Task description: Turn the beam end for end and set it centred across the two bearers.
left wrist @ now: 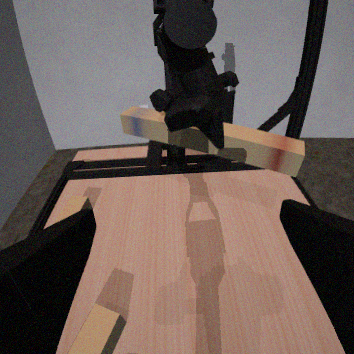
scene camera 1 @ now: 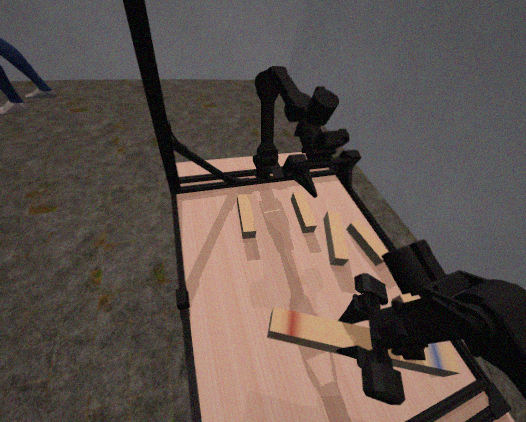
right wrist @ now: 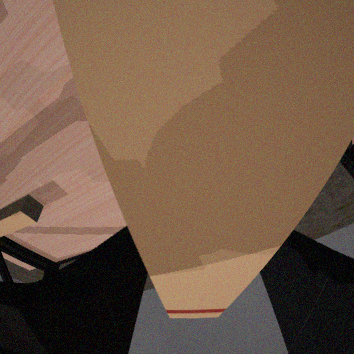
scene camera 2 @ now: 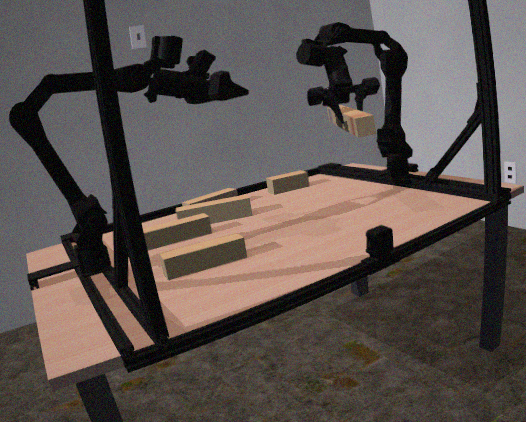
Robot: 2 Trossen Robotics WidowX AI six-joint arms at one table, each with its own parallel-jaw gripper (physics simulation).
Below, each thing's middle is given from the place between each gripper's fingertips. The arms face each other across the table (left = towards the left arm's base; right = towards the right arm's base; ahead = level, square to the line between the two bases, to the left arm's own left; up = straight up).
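Labels:
My left gripper is 100 mm above the beam (scene camera 1: 298, 328), and it's 280 mm to the left of the beam and 50 mm past it.
As for my right gripper, it's 2 cm to the left of the beam and 3 cm short of it.

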